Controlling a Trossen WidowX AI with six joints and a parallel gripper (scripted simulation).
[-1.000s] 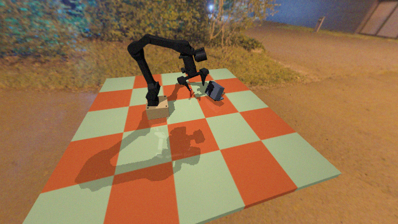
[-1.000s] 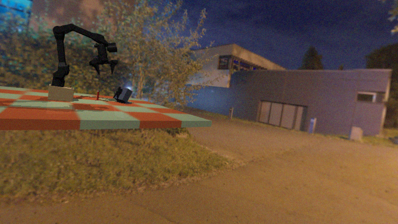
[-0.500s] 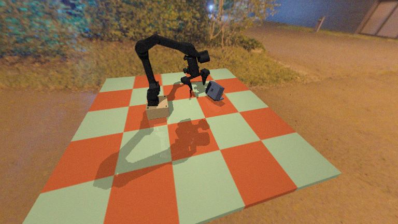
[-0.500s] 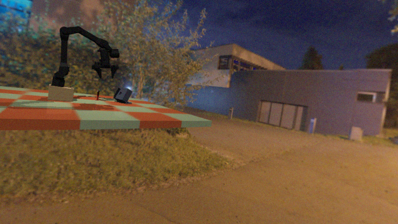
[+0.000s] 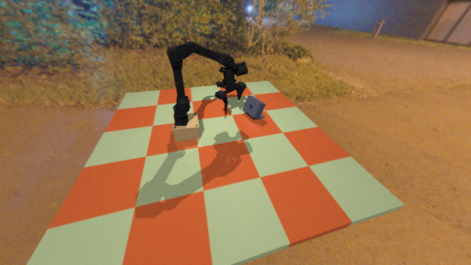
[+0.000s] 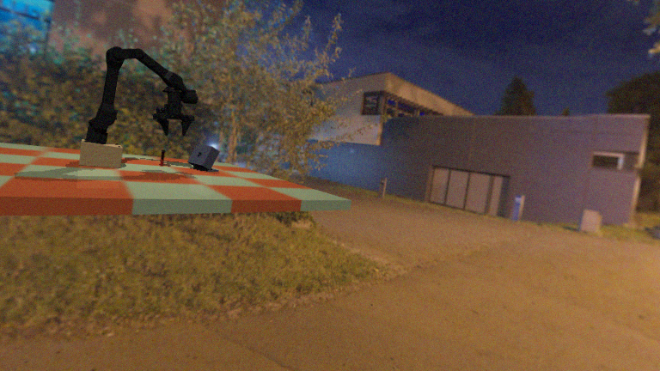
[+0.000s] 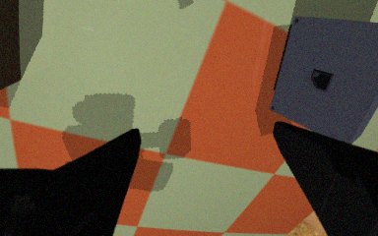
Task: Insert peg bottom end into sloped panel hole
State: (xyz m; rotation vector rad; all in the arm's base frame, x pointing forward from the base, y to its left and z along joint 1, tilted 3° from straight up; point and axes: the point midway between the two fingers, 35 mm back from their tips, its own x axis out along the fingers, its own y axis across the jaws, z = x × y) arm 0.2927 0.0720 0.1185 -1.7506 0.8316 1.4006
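Right now my gripper tip is 3 cm past the peg, 12 cm to the right of it and 10 cm above it. The rest, counted from my gripper tip: dark sloped panel 16 cm ahead, 9 cm to the left, 9 cm below.
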